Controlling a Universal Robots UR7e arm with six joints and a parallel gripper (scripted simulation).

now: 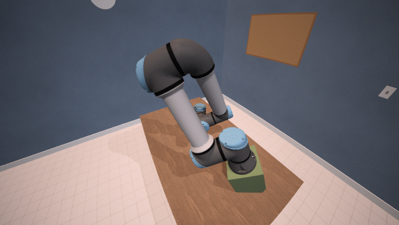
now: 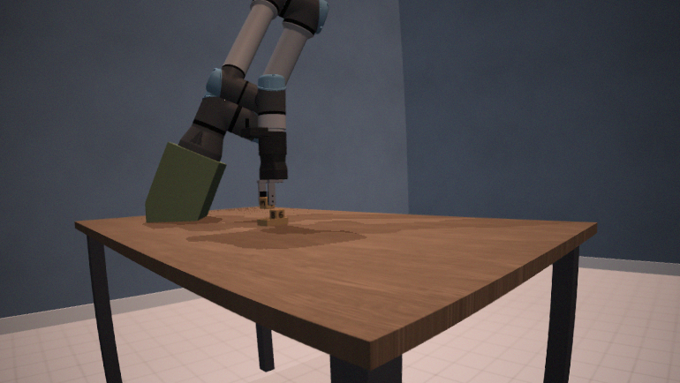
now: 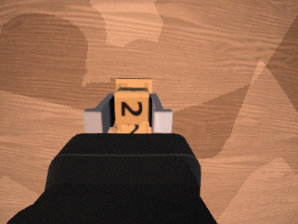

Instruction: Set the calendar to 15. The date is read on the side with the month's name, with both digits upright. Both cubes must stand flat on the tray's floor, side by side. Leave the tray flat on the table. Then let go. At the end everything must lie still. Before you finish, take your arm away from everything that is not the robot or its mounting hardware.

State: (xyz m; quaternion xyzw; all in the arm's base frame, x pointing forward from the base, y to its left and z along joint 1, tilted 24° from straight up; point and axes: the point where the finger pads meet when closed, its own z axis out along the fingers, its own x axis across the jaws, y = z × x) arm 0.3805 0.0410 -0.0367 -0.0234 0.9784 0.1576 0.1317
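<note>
Now: hand 20 mm to the right of the wooden tray and 60 mm above it. Also, from my hand: wooden cube 10 mm below.
</note>
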